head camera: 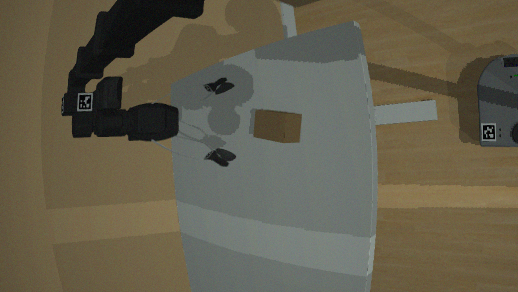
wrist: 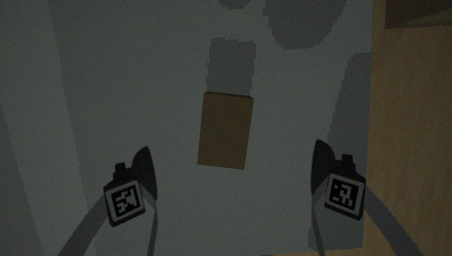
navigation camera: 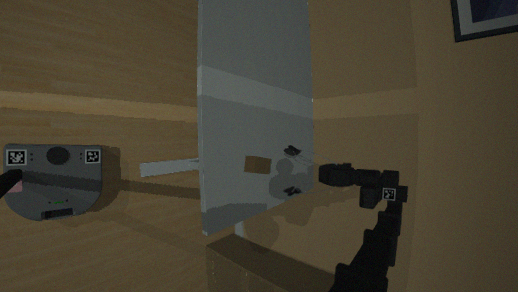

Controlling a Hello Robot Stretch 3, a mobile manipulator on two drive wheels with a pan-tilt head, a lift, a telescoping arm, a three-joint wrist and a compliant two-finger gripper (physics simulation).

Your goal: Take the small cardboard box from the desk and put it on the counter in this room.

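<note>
The small cardboard box (head camera: 277, 125) (navigation camera: 257, 165) (wrist: 225, 131) is a plain brown block lying on the grey desk (head camera: 280, 190) (navigation camera: 250, 45) (wrist: 165, 65). My gripper (head camera: 220, 121) (navigation camera: 292, 171) (wrist: 232, 161) is open and empty, above the desk on the wall side of the box. In the wrist view the box lies between the lines of the two fingers, slightly left of the middle and beyond the fingertips, not touching them. The counter cannot be made out for certain in these views.
My robot base (head camera: 502, 107) (navigation camera: 55, 175) stands on the wooden floor on the other side of the desk. A desk leg foot (head camera: 406, 112) (navigation camera: 167, 168) reaches toward the base. A brown cabinet-like block (navigation camera: 227, 265) stands near the desk's end. A framed picture (navigation camera: 462, 35) hangs on the wall.
</note>
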